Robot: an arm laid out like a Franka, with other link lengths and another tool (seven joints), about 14 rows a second.
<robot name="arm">
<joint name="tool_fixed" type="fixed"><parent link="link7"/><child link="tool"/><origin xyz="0.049 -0.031 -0.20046" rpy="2.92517 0 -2.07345"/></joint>
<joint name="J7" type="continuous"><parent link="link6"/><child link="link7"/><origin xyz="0.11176 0 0" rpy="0 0 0"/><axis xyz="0 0 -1"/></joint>
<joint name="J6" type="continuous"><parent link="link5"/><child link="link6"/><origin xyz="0 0 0" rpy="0 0 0"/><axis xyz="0 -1 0"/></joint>
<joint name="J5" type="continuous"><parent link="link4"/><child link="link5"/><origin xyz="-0.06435 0 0.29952" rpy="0 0 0"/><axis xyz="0 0 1"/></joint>
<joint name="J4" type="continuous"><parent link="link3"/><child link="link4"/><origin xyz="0.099 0 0" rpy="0 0 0"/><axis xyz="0 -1 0"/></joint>
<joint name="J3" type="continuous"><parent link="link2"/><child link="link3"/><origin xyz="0 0 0.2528" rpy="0 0 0"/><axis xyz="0 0 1"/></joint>
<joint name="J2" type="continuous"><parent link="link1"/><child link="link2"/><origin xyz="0 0 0" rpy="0 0 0"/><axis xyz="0 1 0"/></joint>
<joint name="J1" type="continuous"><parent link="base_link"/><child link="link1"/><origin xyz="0 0 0.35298" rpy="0 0 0"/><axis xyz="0 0 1"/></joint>
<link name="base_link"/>
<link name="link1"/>
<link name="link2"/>
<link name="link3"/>
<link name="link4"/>
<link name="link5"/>
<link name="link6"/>
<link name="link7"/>
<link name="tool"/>
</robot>
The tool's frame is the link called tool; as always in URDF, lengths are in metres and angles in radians. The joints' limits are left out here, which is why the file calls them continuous.
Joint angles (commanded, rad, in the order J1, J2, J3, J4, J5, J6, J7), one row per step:
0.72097 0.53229 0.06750 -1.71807 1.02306 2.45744 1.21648
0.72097 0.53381 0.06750 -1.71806 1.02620 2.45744 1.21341
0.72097 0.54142 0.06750 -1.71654 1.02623 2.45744 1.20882
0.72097 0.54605 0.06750 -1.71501 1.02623 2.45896 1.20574
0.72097 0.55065 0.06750 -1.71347 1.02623 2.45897 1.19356
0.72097 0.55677 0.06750 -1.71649 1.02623 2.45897 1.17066
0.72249 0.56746 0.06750 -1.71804 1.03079 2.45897 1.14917
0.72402 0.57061 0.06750 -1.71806 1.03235 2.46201 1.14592
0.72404 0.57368 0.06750 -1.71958 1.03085 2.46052 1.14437
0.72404 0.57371 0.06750 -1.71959 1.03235 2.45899 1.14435
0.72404 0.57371 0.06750 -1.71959 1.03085 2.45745 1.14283
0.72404 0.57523 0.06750 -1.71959 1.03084 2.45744 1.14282
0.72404 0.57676 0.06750 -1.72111 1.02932 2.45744 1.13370
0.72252 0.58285 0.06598 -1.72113 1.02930 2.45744 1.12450
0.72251 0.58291 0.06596 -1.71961 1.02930 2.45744 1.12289
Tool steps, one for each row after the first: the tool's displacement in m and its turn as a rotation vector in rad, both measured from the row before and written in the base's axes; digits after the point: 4 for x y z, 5 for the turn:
-0.0002 0.0000 -0.0009 0.00105 0.00081 0.00025
-0.0003 -0.0005 -0.0041 -0.00340 0.00153 0.00325
0.0003 -0.0003 -0.0022 -0.00168 -0.00081 0.00115
0.0005 -0.0002 -0.0024 -0.00050 -0.00589 0.00879
-0.0003 -0.0015 -0.0052 -0.00334 -0.00867 0.01680
-0.0015 -0.0008 -0.0073 -0.00298 -0.00274 0.01434
-0.0004 0.0001 -0.0018 -0.00103 -0.00120 0.00087
-0.0010 -0.0007 -0.0025 -0.00359 0.00264 0.00319
-0.0004 0.0002 -0.0001 0.00084 0.00198 0.00004
-0.0002 0.0000 -0.0001 -0.00047 -0.00068 0.00313
-0.0002 -0.0002 -0.0009 -0.00101 0.00113 0.00002
0.0000 -0.0007 -0.0016 -0.00157 -0.00463 0.00778
0.0009 -0.0021 -0.0038 -0.00336 -0.00204 0.00402
0.0005 0.0003 0.0005 0.00125 -0.00210 0.00111

